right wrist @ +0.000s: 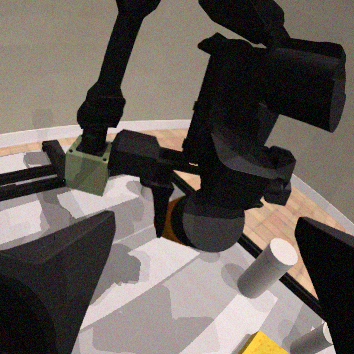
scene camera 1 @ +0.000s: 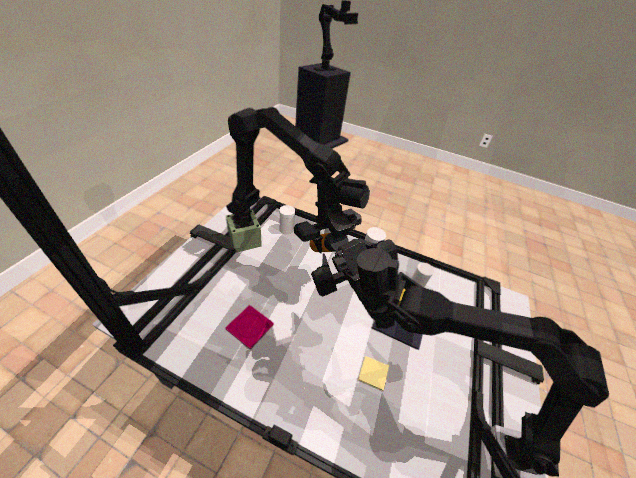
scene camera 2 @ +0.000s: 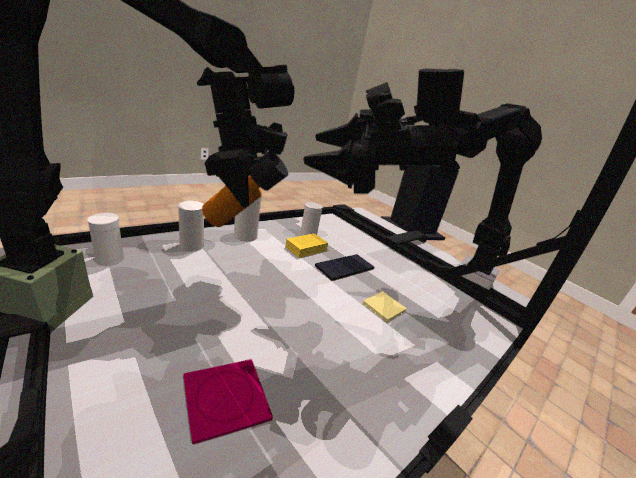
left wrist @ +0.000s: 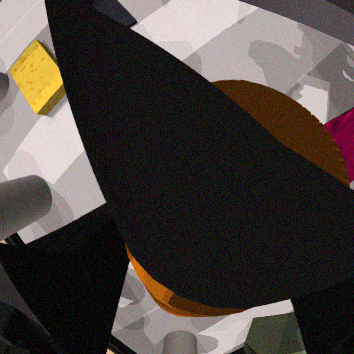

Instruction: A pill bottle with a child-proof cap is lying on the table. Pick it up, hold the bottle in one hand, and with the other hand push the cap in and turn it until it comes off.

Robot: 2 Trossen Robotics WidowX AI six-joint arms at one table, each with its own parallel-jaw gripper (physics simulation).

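The pill bottle (scene camera 1: 317,243) (scene camera 2: 221,208) (left wrist: 295,125) (right wrist: 172,220) has an orange body and hangs tilted above the table. Its black cap (scene camera 2: 268,171) (right wrist: 214,225) is on the upper end, and its round face shows in the right wrist view. My left gripper (scene camera 2: 243,191) is shut on the orange body; a large black shape hides most of the bottle in the left wrist view. My right gripper (scene camera 2: 312,149) (right wrist: 210,225) is open and empty, apart from the cap and to its right in scene camera 2, with its fingers pointing toward it.
Several white cylinders (scene camera 2: 105,239) (right wrist: 267,270) stand along the table's edge. A yellow sponge (scene camera 2: 306,245) (left wrist: 35,77), a dark slab (scene camera 2: 344,266), a pale yellow pad (scene camera 1: 374,372) (scene camera 2: 384,305) and a magenta square (scene camera 1: 249,326) (scene camera 2: 226,400) lie on the table. A green block (scene camera 1: 244,236) (right wrist: 87,170) surrounds the left arm's base.
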